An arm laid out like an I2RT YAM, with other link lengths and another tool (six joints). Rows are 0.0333 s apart.
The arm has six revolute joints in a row. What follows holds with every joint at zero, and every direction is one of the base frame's. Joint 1 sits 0.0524 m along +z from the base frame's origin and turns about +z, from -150 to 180 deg. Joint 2 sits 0.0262 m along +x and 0.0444 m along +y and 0.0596 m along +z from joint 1 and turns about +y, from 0 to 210 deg. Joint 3 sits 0.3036 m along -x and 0.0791 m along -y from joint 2 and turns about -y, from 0 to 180 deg. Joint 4 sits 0.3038 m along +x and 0.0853 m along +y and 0.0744 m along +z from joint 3 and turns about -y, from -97 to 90 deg. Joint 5 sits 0.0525 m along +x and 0.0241 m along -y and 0.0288 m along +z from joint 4 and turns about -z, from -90 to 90 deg. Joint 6 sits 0.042 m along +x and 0.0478 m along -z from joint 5 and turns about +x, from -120 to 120 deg. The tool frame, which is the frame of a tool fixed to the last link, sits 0.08 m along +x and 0.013 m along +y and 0.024 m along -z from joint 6; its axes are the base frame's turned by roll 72, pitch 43.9 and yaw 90 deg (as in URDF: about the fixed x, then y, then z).
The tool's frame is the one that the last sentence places.
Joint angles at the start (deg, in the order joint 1, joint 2, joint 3, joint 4, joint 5, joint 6):
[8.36, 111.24, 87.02, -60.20, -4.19, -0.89]
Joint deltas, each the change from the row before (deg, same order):
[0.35, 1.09, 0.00, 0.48, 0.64, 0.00]
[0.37, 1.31, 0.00, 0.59, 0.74, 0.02]
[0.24, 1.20, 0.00, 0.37, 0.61, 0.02]
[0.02, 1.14, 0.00, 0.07, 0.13, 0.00]
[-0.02, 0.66, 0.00, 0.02, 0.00, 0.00]
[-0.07, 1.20, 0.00, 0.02, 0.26, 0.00]
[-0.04, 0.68, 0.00, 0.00, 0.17, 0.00]
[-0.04, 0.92, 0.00, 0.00, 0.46, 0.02]
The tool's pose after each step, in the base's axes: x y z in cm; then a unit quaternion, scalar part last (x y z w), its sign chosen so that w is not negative. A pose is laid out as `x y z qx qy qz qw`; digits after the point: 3 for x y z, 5 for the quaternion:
40.808 10.972 15.364 0.30376 0.92970 0.19507 0.07302
41.026 11.124 14.405 0.30188 0.93224 0.18685 0.06988
41.171 11.197 13.534 0.30114 0.93431 0.17909 0.06564
41.231 11.194 12.733 0.30246 0.93537 0.17392 0.05797
41.256 11.183 12.272 0.30352 0.93578 0.17139 0.05312
41.298 11.081 11.427 0.30559 0.93671 0.16472 0.04524
41.311 11.017 10.949 0.30673 0.93724 0.16072 0.04077
41.325 10.891 10.295 0.30813 0.93820 0.15354 0.03563

